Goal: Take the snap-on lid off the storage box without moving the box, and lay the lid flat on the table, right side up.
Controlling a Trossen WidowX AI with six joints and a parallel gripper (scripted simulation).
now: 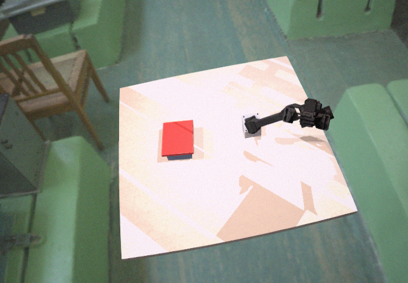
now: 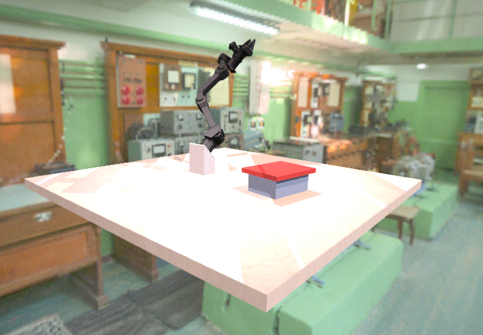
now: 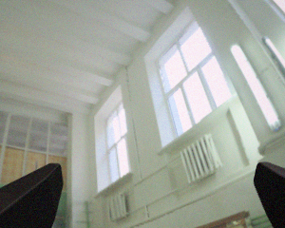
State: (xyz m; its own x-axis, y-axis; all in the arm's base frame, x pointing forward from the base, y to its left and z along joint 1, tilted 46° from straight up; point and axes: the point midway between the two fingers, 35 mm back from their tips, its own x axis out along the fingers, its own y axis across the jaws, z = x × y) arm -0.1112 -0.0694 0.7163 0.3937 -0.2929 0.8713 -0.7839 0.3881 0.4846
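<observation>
My gripper tip is 600 mm above the flat red lid, 520 mm to the left of it and 500 mm short of it. The rest, counted from my gripper tip: grey-blue storage box: 650 mm below, 520 mm to the right, 500 mm ahead.
</observation>
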